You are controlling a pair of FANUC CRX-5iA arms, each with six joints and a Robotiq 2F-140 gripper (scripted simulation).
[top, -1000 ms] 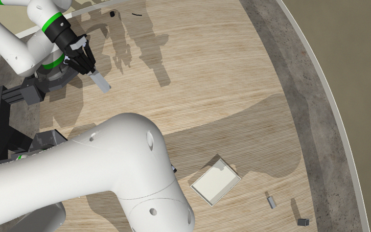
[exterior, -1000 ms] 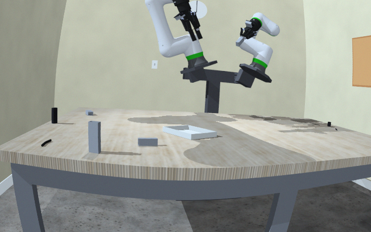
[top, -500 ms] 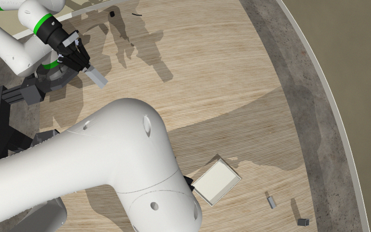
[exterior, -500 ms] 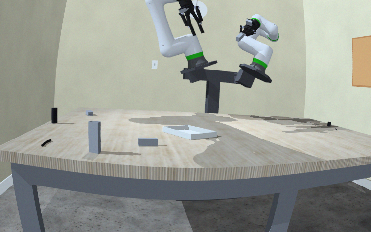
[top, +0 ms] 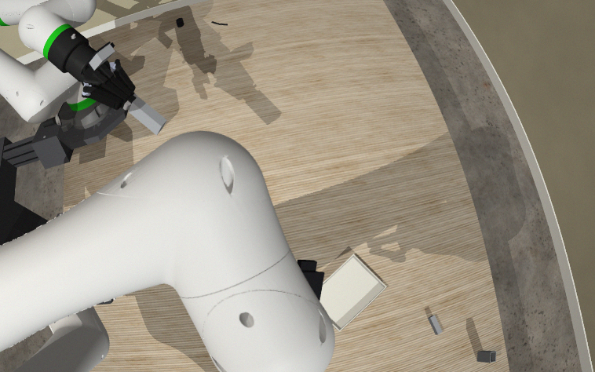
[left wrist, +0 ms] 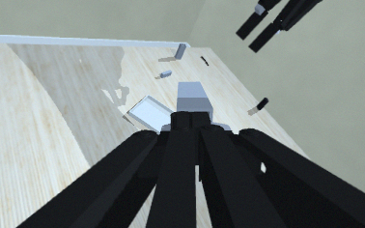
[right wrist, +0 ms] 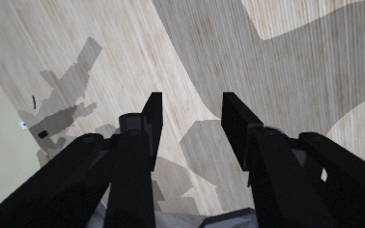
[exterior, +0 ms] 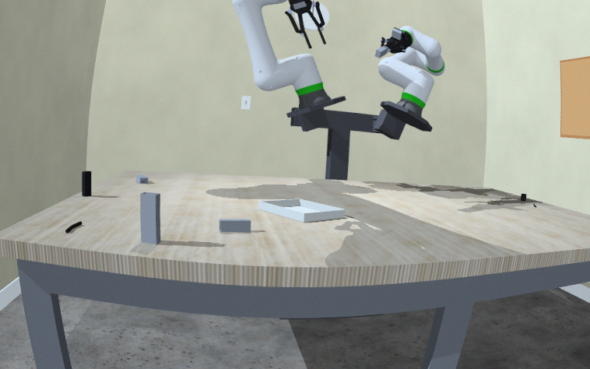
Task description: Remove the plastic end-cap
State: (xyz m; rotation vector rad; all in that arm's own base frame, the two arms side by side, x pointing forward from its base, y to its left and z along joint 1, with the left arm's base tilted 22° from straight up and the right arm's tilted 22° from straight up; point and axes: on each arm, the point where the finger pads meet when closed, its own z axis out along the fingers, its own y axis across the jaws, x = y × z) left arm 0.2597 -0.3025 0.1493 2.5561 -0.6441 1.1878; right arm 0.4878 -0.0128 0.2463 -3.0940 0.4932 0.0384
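Now: right hand 300 mm to the right of the end-cap, 200 mm past it and 20 mm below it. Round my right hand: curved black piece 650 mm ahead, 600 mm to the right, 580 mm below; then white parts tray 570 mm below, 220 mm ahead, 30 mm to the right; then small black cylinder 1200 mm to the left, 560 mm below, 320 mm behind.
Now: the end-cap 10 mm ahead of my left hand, 10 mm to the right of it and 10 mm below it. Round my left hand: curved black piece (870 mm ahead, 920 mm to the right, 610 mm below); then white parts tray (440 mm ahead, 350 mm to the right, 610 mm below); then small black cylinder (100 mm behind, 890 mm to the left, 600 mm below).
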